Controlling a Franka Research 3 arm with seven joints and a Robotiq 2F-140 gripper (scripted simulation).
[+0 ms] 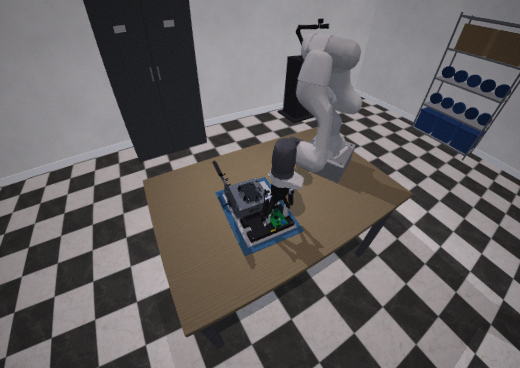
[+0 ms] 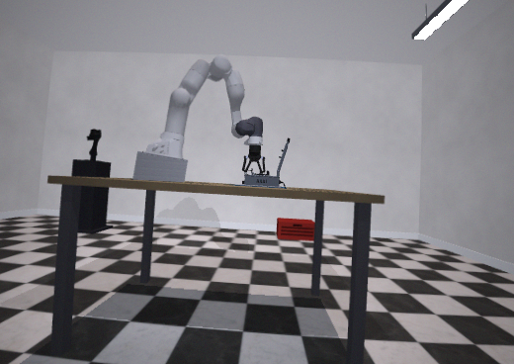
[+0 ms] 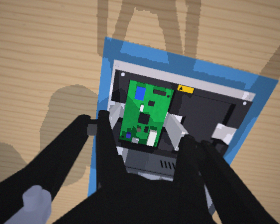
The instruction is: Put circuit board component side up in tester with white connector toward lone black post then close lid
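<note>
Right now my hand is 20 mm above the green circuit board. Also, from my hand: tester lid 170 mm ahead, 190 mm to the right, 140 mm above.
</note>
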